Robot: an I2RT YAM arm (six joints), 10 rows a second.
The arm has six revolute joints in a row. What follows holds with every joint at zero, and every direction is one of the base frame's.
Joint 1 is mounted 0.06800 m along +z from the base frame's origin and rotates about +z.
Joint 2 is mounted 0.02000 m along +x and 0.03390 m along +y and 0.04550 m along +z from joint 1 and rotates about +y.
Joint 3 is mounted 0.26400 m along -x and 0.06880 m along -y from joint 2 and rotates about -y.
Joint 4 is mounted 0.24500 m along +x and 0.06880 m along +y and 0.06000 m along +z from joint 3 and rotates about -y.
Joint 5 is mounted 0.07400 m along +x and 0.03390 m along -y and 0.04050 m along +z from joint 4 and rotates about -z.
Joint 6 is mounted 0.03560 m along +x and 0.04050 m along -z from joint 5 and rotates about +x.
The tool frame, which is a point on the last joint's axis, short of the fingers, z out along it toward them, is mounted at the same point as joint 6; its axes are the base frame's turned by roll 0.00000, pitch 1.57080 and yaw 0.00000 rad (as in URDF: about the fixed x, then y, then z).
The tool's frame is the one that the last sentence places.
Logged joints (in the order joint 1, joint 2, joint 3, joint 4, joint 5, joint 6), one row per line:
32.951 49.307 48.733 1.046 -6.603 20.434
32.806 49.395 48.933 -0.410 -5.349 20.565
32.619 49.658 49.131 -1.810 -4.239 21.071
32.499 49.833 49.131 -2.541 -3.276 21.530
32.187 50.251 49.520 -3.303 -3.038 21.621
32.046 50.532 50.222 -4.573 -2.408 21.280
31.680 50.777 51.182 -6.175 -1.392 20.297
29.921 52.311 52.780 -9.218 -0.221 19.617
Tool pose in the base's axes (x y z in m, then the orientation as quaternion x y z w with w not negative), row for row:
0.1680 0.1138 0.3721 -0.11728 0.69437 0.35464 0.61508
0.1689 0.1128 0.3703 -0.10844 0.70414 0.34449 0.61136
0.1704 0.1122 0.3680 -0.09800 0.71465 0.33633 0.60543
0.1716 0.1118 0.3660 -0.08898 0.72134 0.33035 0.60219
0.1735 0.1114 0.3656 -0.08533 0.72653 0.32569 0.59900
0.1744 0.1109 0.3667 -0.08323 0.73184 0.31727 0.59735
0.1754 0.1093 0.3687 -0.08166 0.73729 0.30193 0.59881
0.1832 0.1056 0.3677 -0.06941 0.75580 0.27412 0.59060
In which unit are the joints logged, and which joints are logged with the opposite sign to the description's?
The joints are logged in degrees. Opposite sign: none.
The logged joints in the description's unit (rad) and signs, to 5 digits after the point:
0.57510 0.86057 0.85055 0.01826 -0.11524 0.35664
0.57257 0.86211 0.85404 -0.00716 -0.09336 0.35893
0.56931 0.86670 0.85750 -0.03159 -0.07398 0.36776
0.56721 0.86975 0.85750 -0.04435 -0.05718 0.37577
0.56177 0.87705 0.86429 -0.05765 -0.05302 0.37736
0.55931 0.88195 0.87654 -0.07981 -0.04203 0.37141
0.55292 0.88623 0.89329 -0.10777 -0.02429 0.35425
0.52222 0.91300 0.92118 -0.16088 -0.00386 0.34238

